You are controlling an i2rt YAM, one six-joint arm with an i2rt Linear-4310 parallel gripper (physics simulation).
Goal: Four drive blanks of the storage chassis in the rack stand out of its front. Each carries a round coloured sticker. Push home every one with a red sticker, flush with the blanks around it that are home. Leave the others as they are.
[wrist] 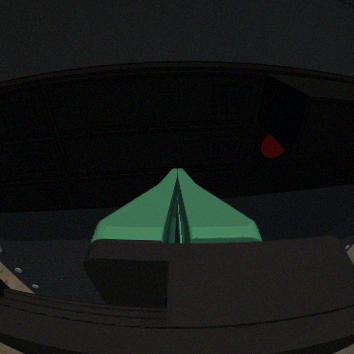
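Observation:
The storage chassis front [130, 110] shows as a very dark band of blanks across the upper middle of the wrist view. A red sticker [271, 147] shows right of the middle, partly cut off by a dark edge. A dark block shape [285, 107], which looks like a blank standing out, lies just above it. My gripper [176, 176] is shut, with its green fingertips together and nothing between them. The tips show below the chassis front's middle, to the left of and a little lower than the red sticker. Whether they touch anything cannot be told. Other stickers cannot be made out.
A dark blue-grey surface [175, 35] spans the top of the view, above the chassis front. A dark panel [50, 225] runs below the front, with small pale round studs [18, 270] at the lower left. A strip of speckled floor [12, 280] shows at the left edge.

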